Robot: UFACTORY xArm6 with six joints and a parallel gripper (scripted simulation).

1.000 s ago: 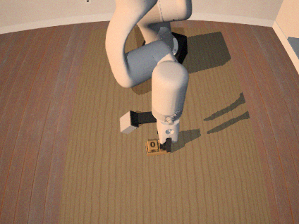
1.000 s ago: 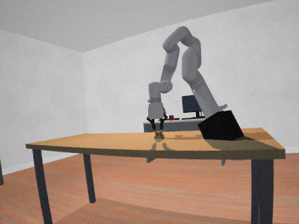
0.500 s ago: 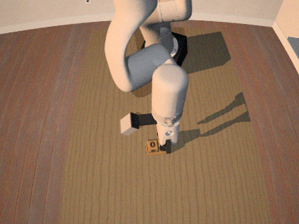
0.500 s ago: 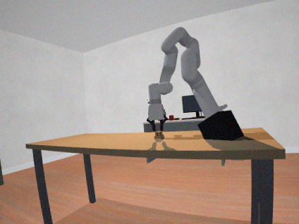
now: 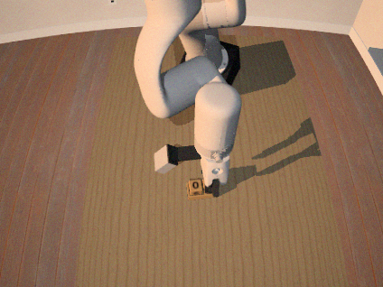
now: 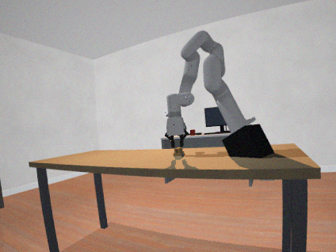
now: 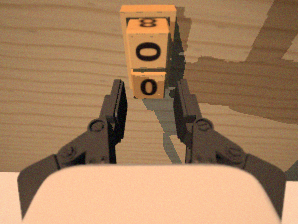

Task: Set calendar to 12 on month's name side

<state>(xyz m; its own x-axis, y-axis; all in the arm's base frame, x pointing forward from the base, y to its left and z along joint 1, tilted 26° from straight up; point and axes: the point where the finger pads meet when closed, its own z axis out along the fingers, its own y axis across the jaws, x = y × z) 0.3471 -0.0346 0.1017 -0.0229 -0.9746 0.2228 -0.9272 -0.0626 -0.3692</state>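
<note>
My gripper is now 40 mm above the number cube. From my hand the other things lie so: tray 60 mm below, 20 mm to the right.
</note>
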